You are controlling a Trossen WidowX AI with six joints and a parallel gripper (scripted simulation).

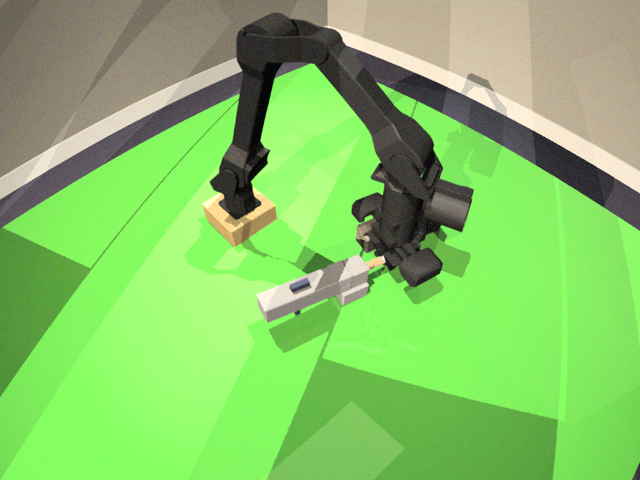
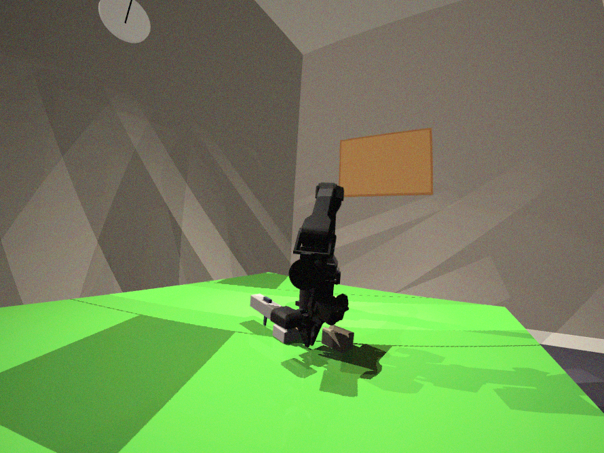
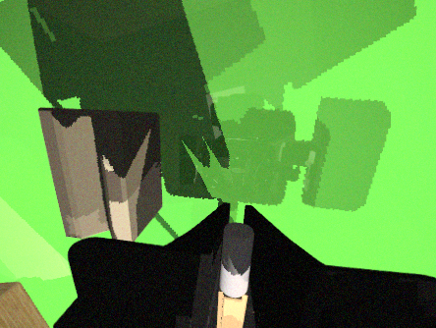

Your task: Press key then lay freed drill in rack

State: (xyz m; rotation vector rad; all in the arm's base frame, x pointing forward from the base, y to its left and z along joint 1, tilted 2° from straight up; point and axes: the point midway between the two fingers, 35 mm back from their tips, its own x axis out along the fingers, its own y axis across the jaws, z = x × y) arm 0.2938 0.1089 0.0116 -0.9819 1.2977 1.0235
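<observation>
The drill lies 20 mm behind my gripper tip, 50 mm to the right of it and 40 mm above it. Also, from my gripper tip: rack (70 mm behind, 40 mm to the left, 10 mm above); then blue key (50 mm behind, 170 mm to the right, 40 mm above).
</observation>
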